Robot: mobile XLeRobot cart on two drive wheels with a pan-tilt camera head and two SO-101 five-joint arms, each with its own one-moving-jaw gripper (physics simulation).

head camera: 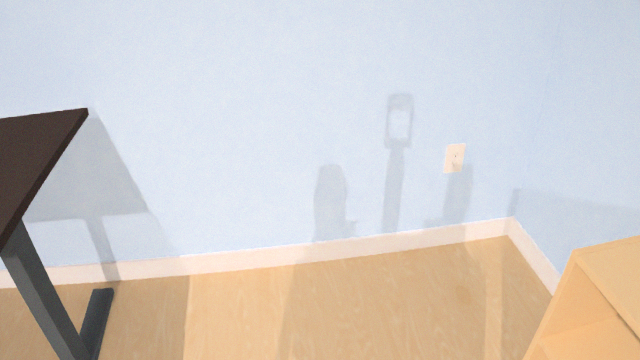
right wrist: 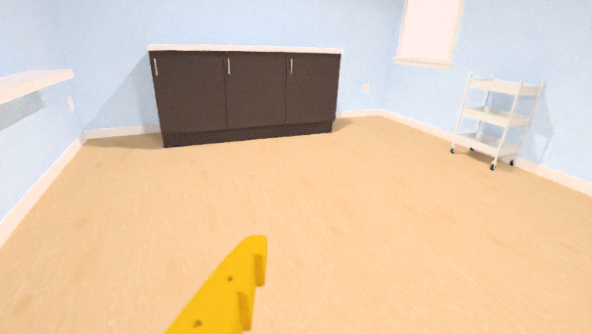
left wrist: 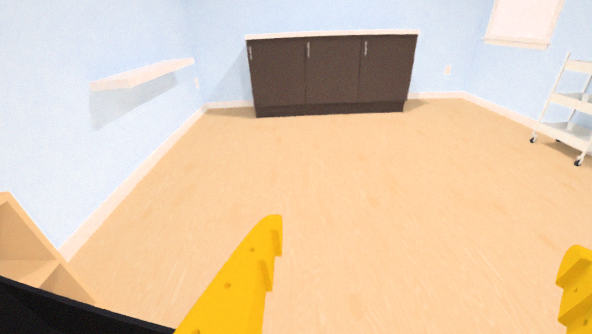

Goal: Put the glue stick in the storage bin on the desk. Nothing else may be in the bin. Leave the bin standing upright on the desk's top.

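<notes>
The desk shows in part at the left of the head view, with a dark brown top and a grey leg. Its visible top corner bears no object. The glue stick and the storage bin do not show in the three views. My left gripper is open, its two yellow jaws wide apart with floor showing between them. My right gripper shows one notched yellow jaw, its moving jaw swung out of the picture, so it is fully open, over the floor. Neither gripper shows in the head view.
A wooden shelf unit stands at the head view's lower right, near the wall corner. A dark cabinet stands far ahead in the wrist views, with a wall shelf left and a white cart right.
</notes>
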